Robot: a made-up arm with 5 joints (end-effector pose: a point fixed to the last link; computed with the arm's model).
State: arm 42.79 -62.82 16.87 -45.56 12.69
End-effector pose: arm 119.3 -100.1 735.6 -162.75 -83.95 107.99
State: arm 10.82 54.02 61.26 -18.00 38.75
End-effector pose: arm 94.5 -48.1 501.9 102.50 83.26 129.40
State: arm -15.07 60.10 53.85 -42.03 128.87
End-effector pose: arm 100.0 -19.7 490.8 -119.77 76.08 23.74
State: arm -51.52 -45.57 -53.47 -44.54 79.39
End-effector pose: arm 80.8 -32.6 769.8 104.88 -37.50 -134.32
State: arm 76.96 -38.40 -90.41 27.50 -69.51
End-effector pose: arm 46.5 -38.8 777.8 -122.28 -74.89 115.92
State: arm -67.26 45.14 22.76 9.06 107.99
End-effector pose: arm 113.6 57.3 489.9 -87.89 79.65 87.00
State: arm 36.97 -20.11 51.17 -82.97 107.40
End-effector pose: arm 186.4 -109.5 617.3 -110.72 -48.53 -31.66
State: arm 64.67 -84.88 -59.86 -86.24 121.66
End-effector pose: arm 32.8 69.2 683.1 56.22 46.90 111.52
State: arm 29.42 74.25 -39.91 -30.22 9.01
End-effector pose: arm 217.9 -136.2 517.8 -8.15 0.17 -26.72
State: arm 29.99 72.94 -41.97 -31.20 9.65
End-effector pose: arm 220.8 -139.7 525.5 -9.00 -4.15 -27.24
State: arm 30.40 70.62 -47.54 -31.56 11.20
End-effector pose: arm 227.5 -144.7 542.5 -10.97 -12.31 -27.48
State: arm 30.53 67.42 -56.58 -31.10 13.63
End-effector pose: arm 235.1 -148.9 569.6 -14.11 -23.95 -27.24
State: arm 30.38 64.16 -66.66 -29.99 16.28
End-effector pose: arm 238.8 -149.6 599.9 -17.74 -36.01 -26.45
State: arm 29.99 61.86 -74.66 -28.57 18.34
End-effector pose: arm 238.6 -147.2 622.9 -20.76 -44.74 -25.34
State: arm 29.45 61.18 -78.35 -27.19 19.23
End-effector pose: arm 238.5 -144.8 631.8 -22.06 -47.66 -24.46
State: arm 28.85 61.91 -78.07 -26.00 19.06
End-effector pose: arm 240.6 -143.6 628.4 -21.61 -45.48 -24.07
